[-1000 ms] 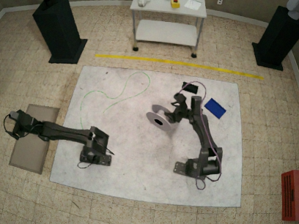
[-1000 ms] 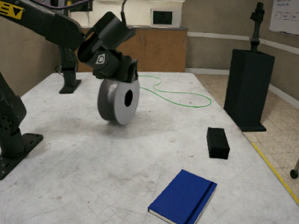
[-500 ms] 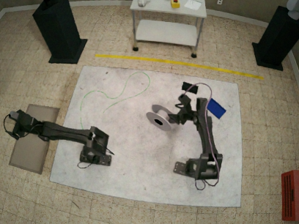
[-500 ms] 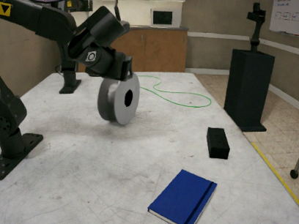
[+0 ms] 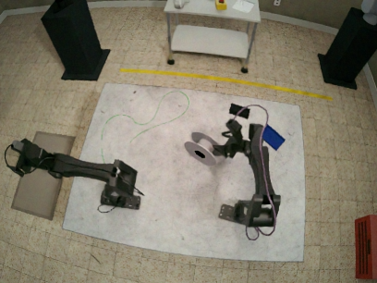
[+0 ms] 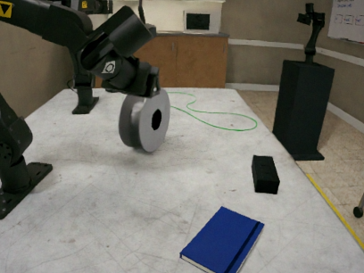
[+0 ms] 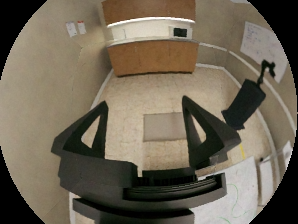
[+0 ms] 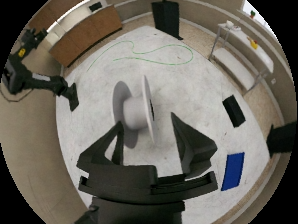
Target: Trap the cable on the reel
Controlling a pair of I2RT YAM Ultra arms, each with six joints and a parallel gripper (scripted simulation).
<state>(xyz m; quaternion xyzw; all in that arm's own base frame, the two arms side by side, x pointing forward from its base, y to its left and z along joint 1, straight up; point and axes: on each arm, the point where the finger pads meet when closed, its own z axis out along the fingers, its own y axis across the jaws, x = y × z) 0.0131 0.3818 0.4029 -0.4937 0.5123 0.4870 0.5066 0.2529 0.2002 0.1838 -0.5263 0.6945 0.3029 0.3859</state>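
My right hand is 6 cm to the right of the grey reel and 10 cm above it. Round my right hand: black block (28 cm ahead, 11 cm to the right, 17 cm below); then blue notebook (15 cm ahead, 30 cm to the right, 18 cm below).
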